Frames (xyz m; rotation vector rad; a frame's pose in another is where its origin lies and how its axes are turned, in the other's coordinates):
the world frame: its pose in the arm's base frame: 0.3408 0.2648 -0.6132 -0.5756 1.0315 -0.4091
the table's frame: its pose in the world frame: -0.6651 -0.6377 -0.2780 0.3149 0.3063 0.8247
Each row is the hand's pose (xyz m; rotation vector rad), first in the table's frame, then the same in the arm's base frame.
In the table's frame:
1: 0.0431 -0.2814 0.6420 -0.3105 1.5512 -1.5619
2: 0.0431 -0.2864 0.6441 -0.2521 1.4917 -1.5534
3: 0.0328 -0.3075 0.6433 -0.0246 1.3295 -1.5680
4: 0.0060 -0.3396 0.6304 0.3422 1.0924 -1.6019
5: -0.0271 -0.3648 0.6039 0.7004 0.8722 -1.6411
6: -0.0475 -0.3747 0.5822 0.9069 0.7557 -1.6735
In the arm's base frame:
1: 0.3718 -0.2611 0.1488 1.4651 -2.5520 1.0107
2: 0.3735 -0.2663 0.1482 -1.4107 2.5661 -1.0673
3: 0.3691 -0.2887 0.1535 -1.1597 2.4524 -1.2582
4: 0.3487 -0.3237 0.1702 -0.7934 2.2422 -1.5661
5: 0.3142 -0.3516 0.1918 -0.4674 1.9979 -1.8593
6: 0.2882 -0.3627 0.2053 -0.2991 1.8432 -2.0316

